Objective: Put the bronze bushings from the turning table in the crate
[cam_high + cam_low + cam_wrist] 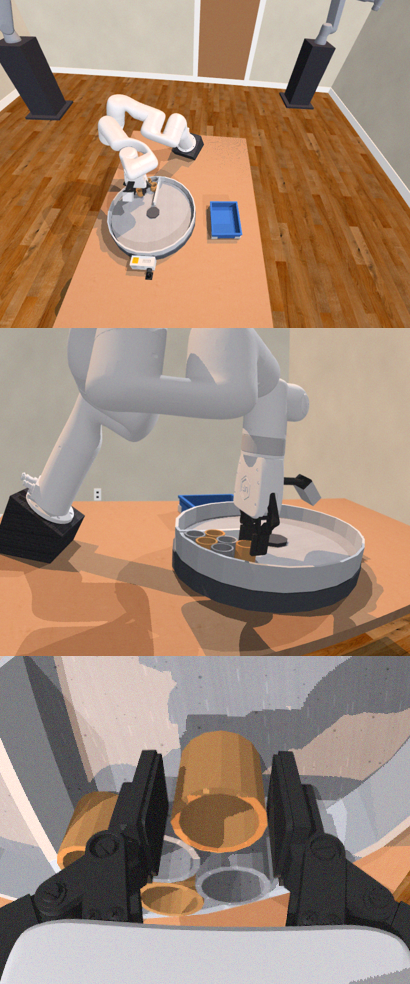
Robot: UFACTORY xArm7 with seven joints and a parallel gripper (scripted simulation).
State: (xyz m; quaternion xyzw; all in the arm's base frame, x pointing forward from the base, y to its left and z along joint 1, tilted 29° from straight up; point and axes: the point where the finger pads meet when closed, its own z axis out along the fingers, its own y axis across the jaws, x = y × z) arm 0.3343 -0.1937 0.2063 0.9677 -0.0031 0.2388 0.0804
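My gripper is now 12 cm short of the blue crate, 45 cm to the right of it and 7 cm above it. Round my hand: grey turning table: 10 cm ahead, 8 cm to the left, 4 cm below.
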